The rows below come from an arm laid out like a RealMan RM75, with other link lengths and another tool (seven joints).
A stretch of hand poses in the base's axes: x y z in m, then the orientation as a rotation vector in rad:
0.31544 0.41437 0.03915 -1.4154 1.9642 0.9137
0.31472 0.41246 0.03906 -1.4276 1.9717 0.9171
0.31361 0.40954 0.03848 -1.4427 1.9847 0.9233
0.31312 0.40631 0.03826 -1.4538 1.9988 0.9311
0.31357 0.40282 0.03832 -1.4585 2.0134 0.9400
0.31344 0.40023 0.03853 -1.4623 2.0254 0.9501
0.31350 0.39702 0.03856 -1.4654 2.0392 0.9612
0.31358 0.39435 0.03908 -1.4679 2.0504 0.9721
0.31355 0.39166 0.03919 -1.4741 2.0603 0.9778
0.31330 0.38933 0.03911 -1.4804 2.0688 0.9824
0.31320 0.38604 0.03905 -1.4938 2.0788 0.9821
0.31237 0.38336 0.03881 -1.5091 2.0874 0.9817
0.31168 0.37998 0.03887 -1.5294 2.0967 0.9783
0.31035 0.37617 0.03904 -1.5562 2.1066 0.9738
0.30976 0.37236 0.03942 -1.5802 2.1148 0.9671
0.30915 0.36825 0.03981 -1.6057 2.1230 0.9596
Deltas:
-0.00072 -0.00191 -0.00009 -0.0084 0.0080 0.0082
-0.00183 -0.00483 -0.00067 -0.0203 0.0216 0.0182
-0.00232 -0.00806 -0.00089 -0.0304 0.0365 0.0258
-0.00187 -0.01155 -0.00083 -0.0375 0.0519 0.0292
-0.00200 -0.01414 -0.00062 -0.0423 0.0662 0.0328
-0.00194 -0.01735 -0.00059 -0.0476 0.0822 0.0359
-0.00186 -0.02002 -0.00007 -0.0511 0.0963 0.0390
-0.00189 -0.02271 0.00004 -0.0575 0.1067 0.0433
-0.00214 -0.02504 -0.00004 -0.0635 0.1156 0.0476
-0.00224 -0.02833 -0.00010 -0.0752 0.1232 0.0550
-0.00307 -0.03101 -0.00034 -0.0870 0.1300 0.0638
-0.00376 -0.03439 -0.00028 -0.1025 0.1360 0.0750
-0.00509 -0.03820 -0.00011 -0.1215 0.1426 0.0901
-0.00568 -0.04201 0.00027 -0.1391 0.1466 0.1030
-0.00629 -0.04612 0.00066 -0.1577 0.1505 0.1166

